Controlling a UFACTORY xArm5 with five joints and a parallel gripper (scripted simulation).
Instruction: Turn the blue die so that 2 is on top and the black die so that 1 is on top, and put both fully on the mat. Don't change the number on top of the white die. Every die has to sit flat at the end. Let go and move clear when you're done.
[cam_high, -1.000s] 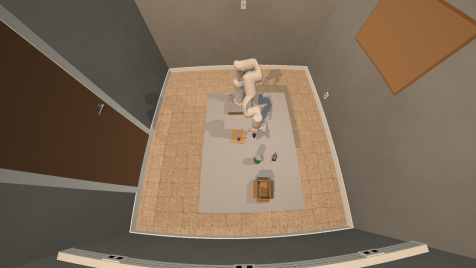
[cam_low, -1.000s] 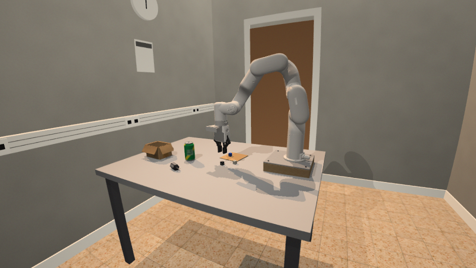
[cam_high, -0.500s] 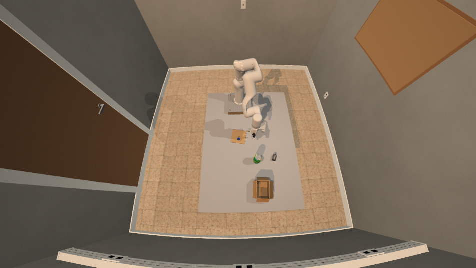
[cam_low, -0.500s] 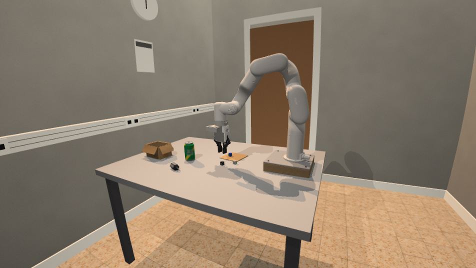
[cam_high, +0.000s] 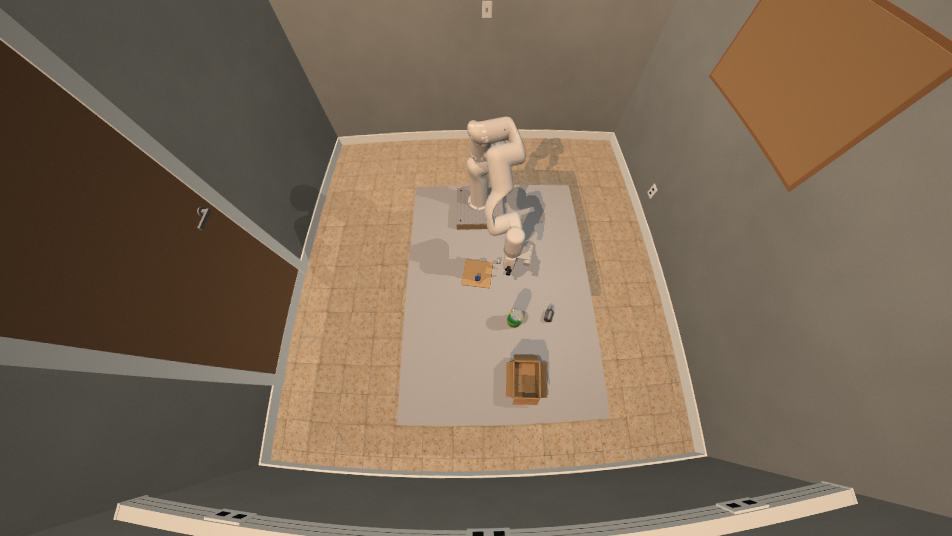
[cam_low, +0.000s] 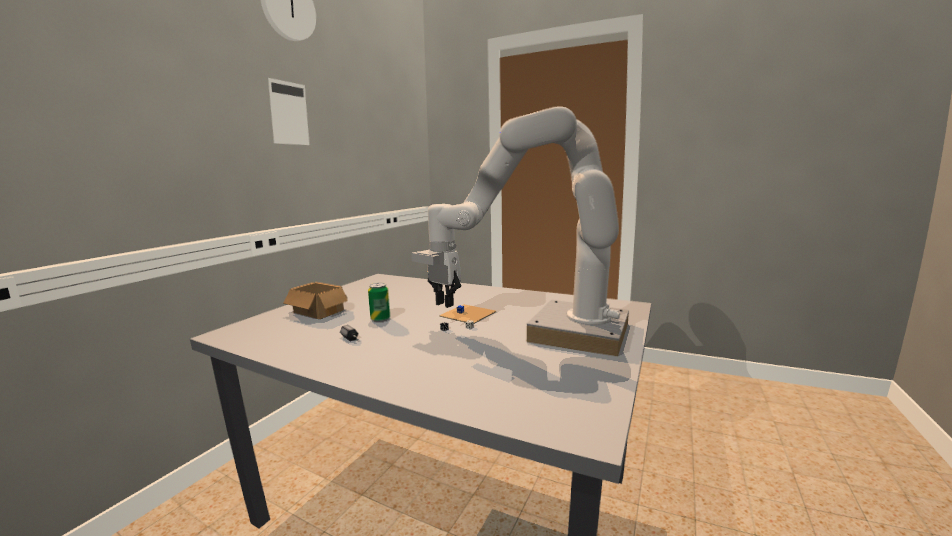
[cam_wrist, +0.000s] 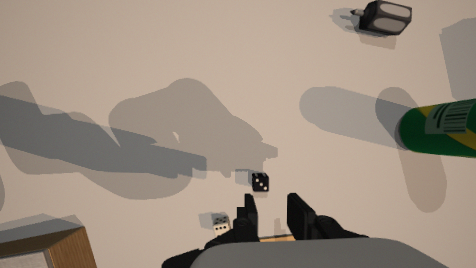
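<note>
Right now the black die is 10 mm to the left of my hand and 90 mm below it. Also, from my hand: white die (50 mm behind, 50 mm to the right, 90 mm below); then mat (30 mm ahead, 150 mm to the right, 100 mm below); then blue die (60 mm ahead, 140 mm to the right, 80 mm below).
</note>
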